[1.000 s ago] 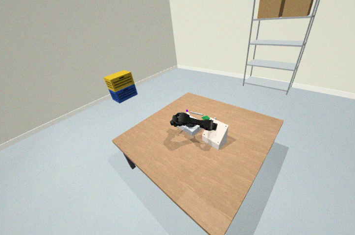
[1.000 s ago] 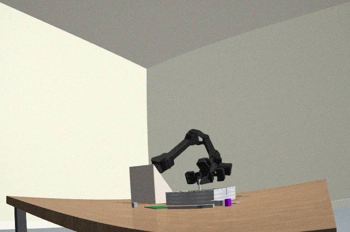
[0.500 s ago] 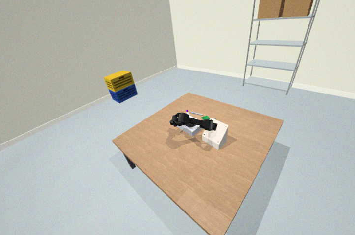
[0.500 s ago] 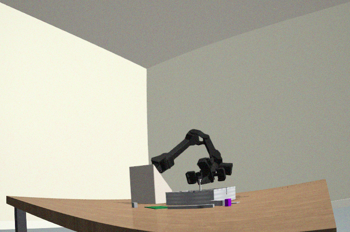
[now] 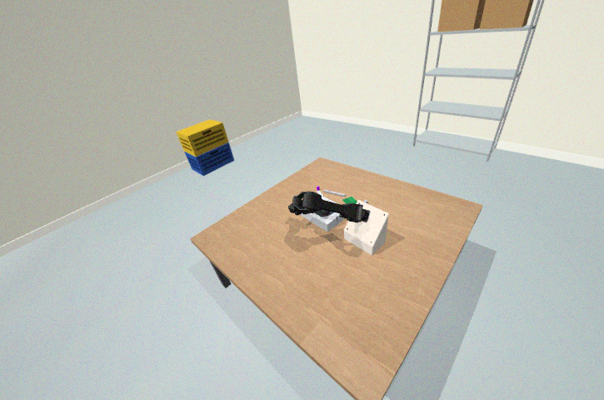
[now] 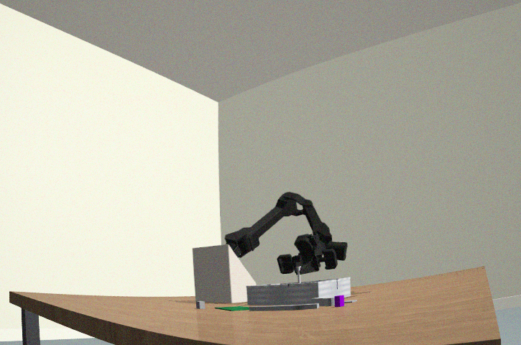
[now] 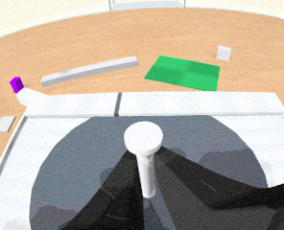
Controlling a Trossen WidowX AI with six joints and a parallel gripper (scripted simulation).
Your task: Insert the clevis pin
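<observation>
Now: gripper tip 1 cm above the steel clevis pin. Also, from my gripper tip: green patch (20 cm to the right, 9 cm below, 8 cm behind); steel tray (5 cm below, 1 cm to the left); aluminium disc (3 cm below).
</observation>
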